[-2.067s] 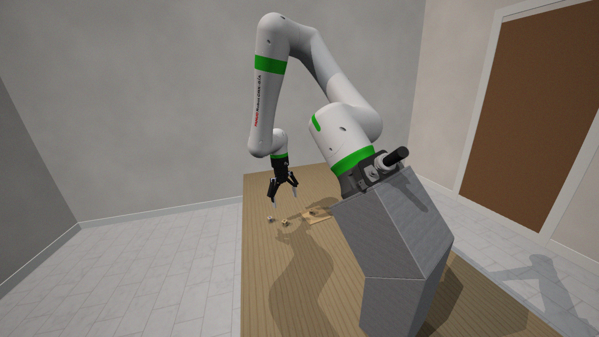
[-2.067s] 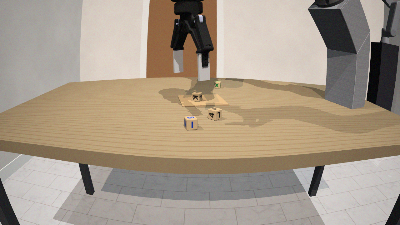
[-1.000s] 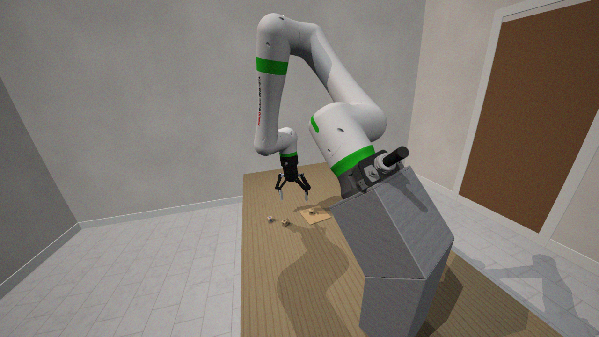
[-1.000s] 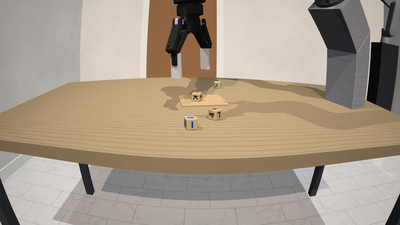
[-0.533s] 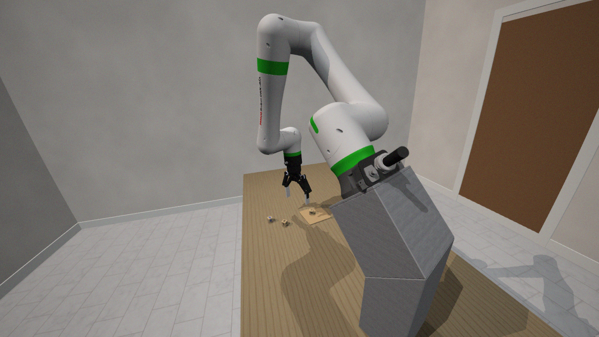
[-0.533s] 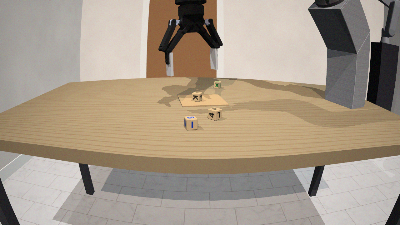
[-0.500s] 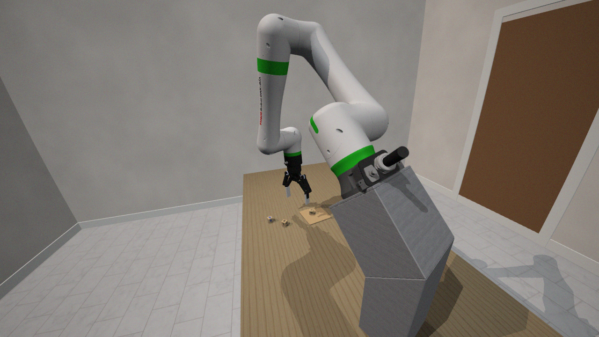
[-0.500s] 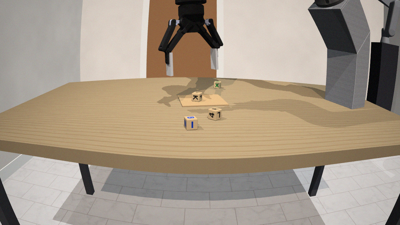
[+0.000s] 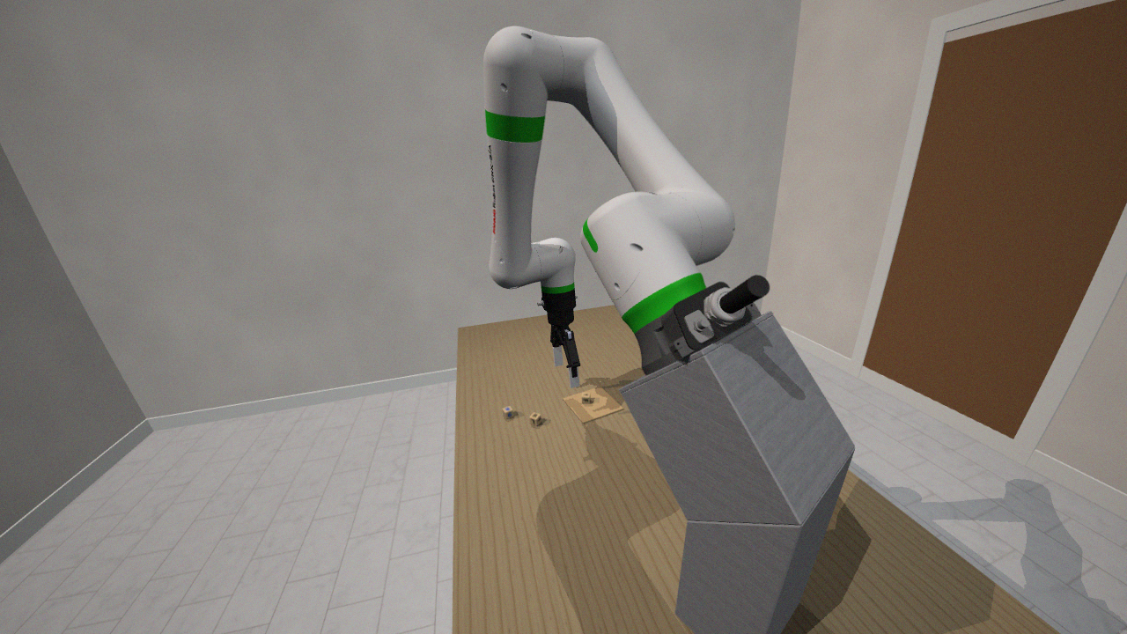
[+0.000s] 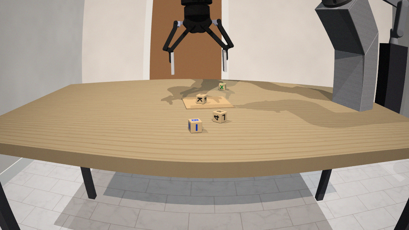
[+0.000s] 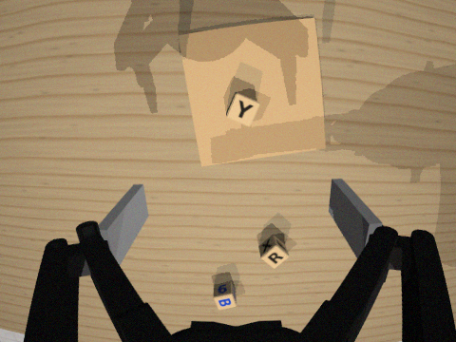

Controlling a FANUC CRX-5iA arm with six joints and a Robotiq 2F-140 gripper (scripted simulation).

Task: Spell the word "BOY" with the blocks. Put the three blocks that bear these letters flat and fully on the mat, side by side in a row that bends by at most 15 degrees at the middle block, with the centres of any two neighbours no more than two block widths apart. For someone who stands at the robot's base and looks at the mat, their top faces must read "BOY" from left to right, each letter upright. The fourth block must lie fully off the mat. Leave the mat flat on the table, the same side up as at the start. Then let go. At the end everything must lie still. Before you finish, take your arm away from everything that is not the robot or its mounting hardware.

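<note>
Now: hand 10 mm past the tan mat, 80 mm to the left of it and 110 mm above it. The rest, counted from my hand: block: 30 mm behind, 180 mm to the left, 100 mm below.
</note>
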